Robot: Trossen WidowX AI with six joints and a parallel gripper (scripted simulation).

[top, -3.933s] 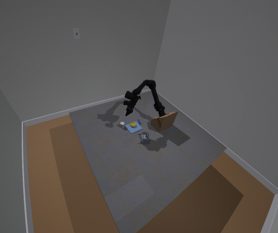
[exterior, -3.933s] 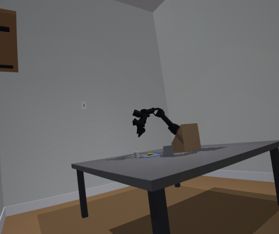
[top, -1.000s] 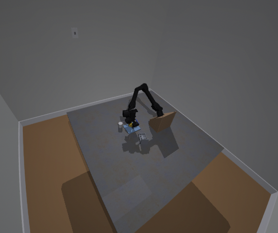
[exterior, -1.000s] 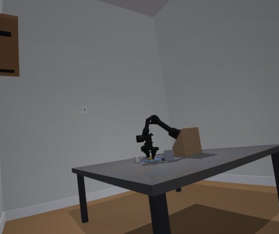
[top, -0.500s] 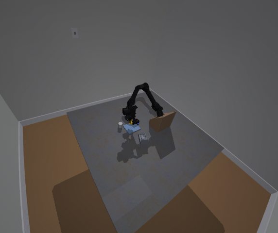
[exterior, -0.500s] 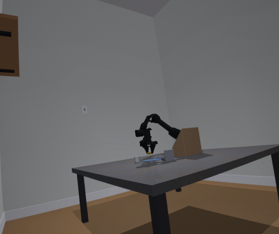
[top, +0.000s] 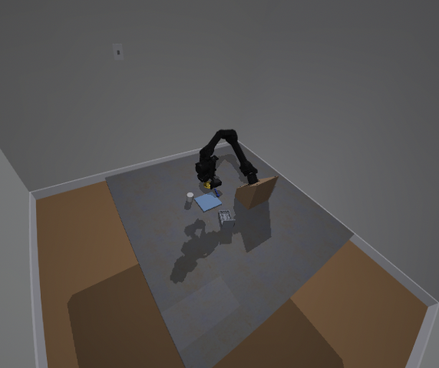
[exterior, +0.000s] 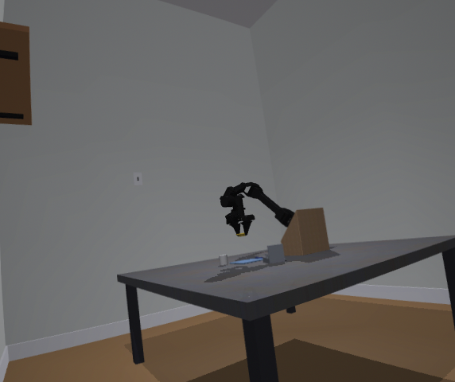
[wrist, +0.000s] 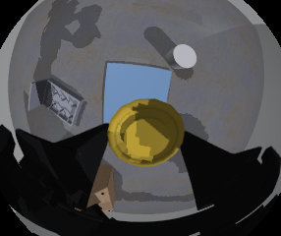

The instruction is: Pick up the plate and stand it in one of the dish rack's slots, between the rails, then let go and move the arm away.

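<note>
My gripper tip is 20 cm to the right of the grey dish rack and 11 cm above it. Round my gripper tip: yellow plate (1 cm above); white cup (9 cm ahead, 7 cm to the right, 11 cm below); blue mat (1 cm behind, 2 cm to the left, 13 cm below).
</note>
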